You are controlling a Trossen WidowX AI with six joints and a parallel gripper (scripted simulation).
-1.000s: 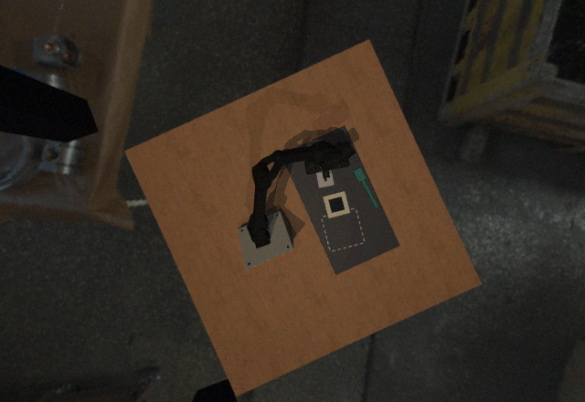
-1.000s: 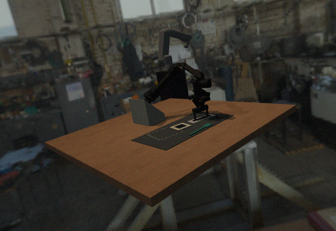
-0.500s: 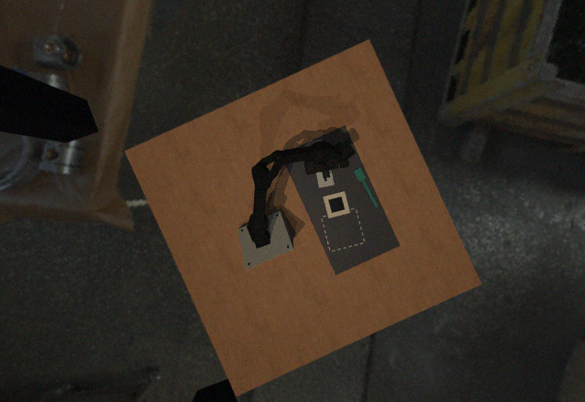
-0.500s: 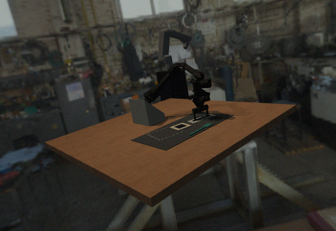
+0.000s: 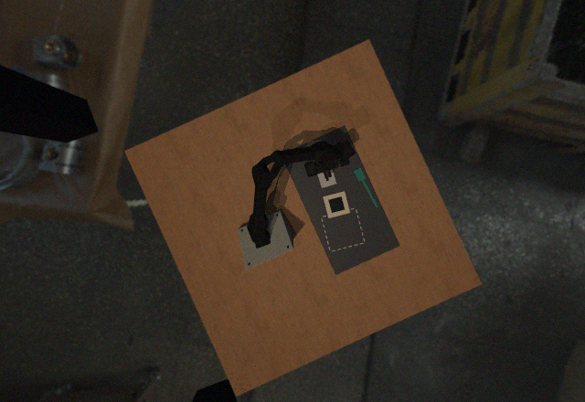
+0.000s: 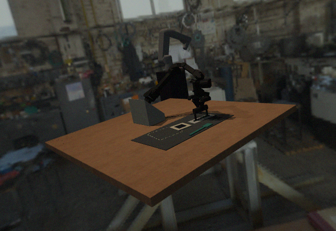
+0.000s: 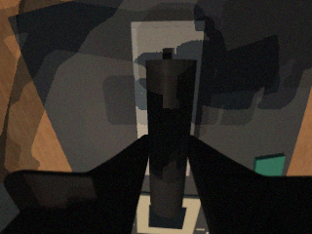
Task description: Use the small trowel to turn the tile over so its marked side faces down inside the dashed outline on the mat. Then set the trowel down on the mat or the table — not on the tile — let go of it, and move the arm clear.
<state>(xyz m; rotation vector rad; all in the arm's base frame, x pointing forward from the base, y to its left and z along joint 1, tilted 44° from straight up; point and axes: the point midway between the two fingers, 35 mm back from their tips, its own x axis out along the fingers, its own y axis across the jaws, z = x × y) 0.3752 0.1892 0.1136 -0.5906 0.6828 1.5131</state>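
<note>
My gripper tip is 20 mm to the right of the trowel and 30 mm above it. Also, from my gripper tip: green flat tool: 160 mm ahead, 150 mm to the right, 60 mm below; then tile: 200 mm to the right, 60 mm below.
</note>
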